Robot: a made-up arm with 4 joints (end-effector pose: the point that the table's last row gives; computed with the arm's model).
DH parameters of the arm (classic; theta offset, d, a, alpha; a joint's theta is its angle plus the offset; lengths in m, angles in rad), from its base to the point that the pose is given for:
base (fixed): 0 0.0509 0 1.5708
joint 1: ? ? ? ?
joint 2: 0 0.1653 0.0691 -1.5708
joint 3: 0 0.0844 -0.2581 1.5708
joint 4: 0.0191 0 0.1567 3.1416
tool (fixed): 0.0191 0.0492 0 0
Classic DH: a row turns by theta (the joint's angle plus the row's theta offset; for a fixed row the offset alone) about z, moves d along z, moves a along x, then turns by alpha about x.
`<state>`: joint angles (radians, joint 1 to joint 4).
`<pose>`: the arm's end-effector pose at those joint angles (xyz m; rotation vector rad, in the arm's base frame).
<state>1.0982 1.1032 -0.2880 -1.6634</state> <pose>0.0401 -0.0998 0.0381 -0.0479 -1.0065 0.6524</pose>
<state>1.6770 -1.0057 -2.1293 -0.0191</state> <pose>0.0856 -0.1950 0.2422 -0.9537 0.4222 -0.3134</pose>
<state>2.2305 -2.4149 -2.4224 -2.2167</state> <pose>0.1487 -0.0782 -0.1870 -0.6009 1.3733 0.0674</pose>
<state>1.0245 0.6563 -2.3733 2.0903</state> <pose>0.0551 -0.6738 0.2080 -0.8850 1.4454 -1.5609</pose>
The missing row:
joint 1: 0 0.2888 0.0218 1.5708
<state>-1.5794 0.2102 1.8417 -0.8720</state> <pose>-0.3286 -0.2691 -0.0369 -0.3099 -0.1538 0.8930</pose>
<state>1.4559 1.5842 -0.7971 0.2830</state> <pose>0.0404 -0.3155 -0.0641 1.5400 -0.3094 -0.9139</pose>
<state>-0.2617 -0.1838 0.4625 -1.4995</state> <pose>-0.2137 -0.2496 -0.1301 -0.0998 -0.2149 1.6655</pose>
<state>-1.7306 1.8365 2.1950 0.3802</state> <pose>-0.2598 -0.3429 0.2382 -1.5859 -0.6300 0.4256</pose>
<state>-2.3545 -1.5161 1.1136 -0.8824</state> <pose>-0.1902 -0.3309 0.2620 1.8537 0.2151 0.3533</pose>
